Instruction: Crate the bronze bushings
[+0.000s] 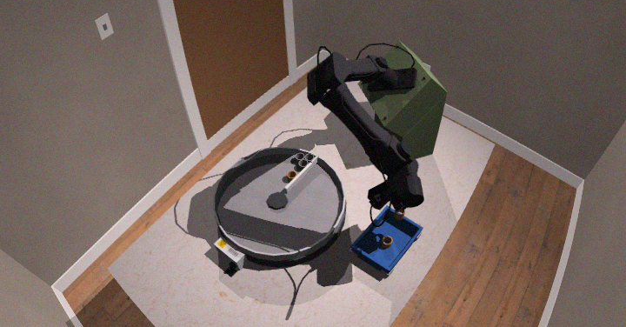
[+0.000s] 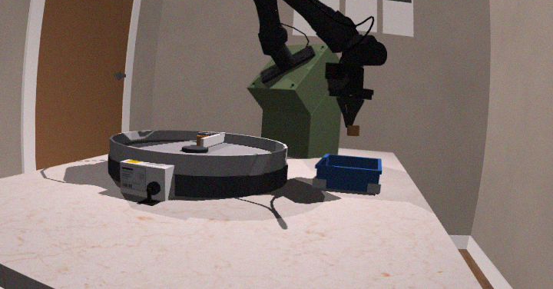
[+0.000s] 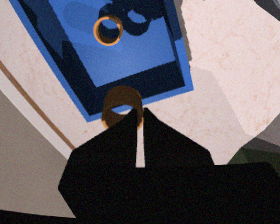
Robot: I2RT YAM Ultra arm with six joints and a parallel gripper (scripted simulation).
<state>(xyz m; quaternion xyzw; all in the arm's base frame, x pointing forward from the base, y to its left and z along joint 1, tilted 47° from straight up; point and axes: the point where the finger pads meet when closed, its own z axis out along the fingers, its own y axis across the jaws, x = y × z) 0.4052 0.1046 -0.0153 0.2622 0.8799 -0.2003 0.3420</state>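
Now: the blue crate 60 mm ahead of my hand and 110 mm below it. From my hand the other things lie so: grey turntable: 20 mm ahead, 370 mm to the right, 80 mm below.
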